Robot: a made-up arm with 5 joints.
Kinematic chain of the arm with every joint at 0, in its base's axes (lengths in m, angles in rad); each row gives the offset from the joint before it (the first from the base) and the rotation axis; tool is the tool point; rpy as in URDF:
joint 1: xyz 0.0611 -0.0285 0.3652 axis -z
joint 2: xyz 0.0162 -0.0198 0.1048 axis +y
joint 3: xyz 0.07 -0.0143 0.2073 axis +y
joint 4: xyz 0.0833 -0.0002 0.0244 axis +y
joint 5: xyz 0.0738 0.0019 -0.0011 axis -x
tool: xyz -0.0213 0.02 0.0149 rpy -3.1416 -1.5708 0
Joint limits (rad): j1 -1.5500..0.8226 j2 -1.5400..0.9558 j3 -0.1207..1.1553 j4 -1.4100..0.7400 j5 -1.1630..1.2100
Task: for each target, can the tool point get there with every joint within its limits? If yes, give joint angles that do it. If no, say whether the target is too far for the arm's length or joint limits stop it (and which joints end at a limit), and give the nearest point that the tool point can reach.
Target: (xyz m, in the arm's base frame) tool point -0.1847 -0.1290 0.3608
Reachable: no: joint limits stop it (at a limit: joint 2, joint 3, joint 4) | nearest point -0.1949 -0.1332 0.6071 | short by 0.247 m
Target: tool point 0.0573 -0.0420 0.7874
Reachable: yes | joints 0.4308 -0.7073 0.2333 -0.7271 -0.0906
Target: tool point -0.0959 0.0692 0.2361
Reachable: no: joint limits stop it (at a limit: joint 1, joint 2, joint 3) | nearest point 0.0723 0.1512 0.4017 | short by 0.250 m
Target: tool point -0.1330 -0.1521 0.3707
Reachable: no: joint limits stop it (at a limit: joint 2, joint 3, joint 4) | nearest point -0.1721 -0.1770 0.6071 | short by 0.241 m
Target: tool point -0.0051 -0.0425 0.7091
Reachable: yes | joints -0.0622 -1.2459 0.6646 -0.0983 0.1944
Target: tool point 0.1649 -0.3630 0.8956
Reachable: no: too far | nearest point 0.1779 -0.2104 0.7493 | short by 0.212 m
